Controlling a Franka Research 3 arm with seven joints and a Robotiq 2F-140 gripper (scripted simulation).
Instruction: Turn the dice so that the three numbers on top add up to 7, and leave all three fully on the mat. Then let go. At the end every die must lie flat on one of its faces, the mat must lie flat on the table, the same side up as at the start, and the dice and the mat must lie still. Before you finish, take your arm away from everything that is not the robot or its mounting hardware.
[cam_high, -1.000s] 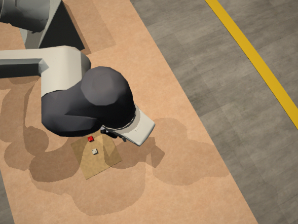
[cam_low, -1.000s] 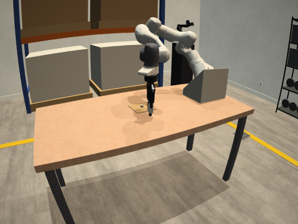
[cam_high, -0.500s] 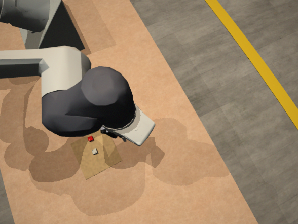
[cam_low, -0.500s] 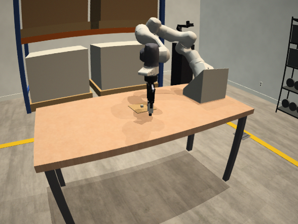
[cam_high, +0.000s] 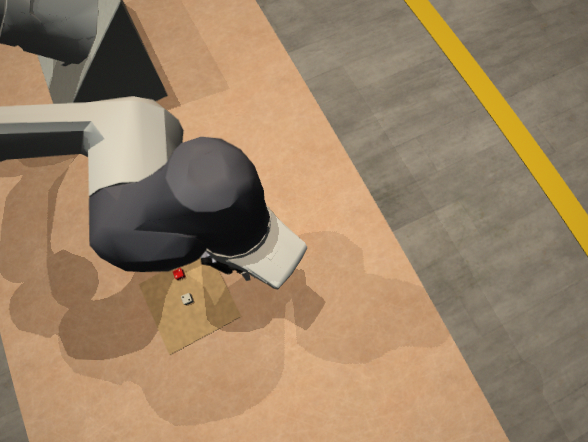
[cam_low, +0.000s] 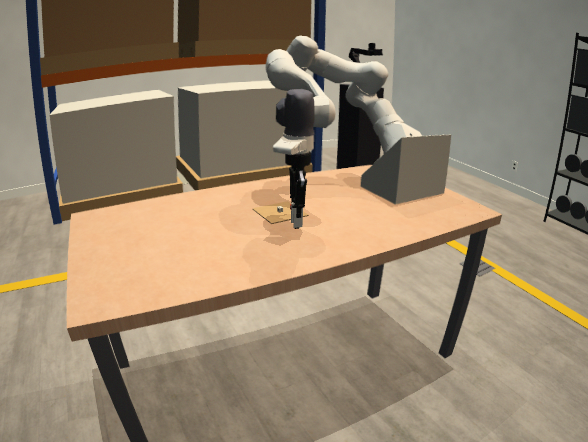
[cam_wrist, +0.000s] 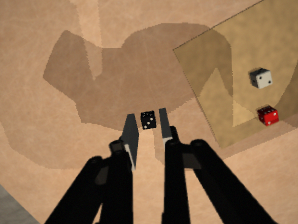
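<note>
Now: the black die 40 mm below my hand. Round my hand: red die (120 mm to the right, 60 mm behind, 30 mm below); then tan mat (130 mm to the right, 40 mm below, 20 mm behind); then white die (130 mm to the right, 30 mm below, 20 mm behind).
</note>
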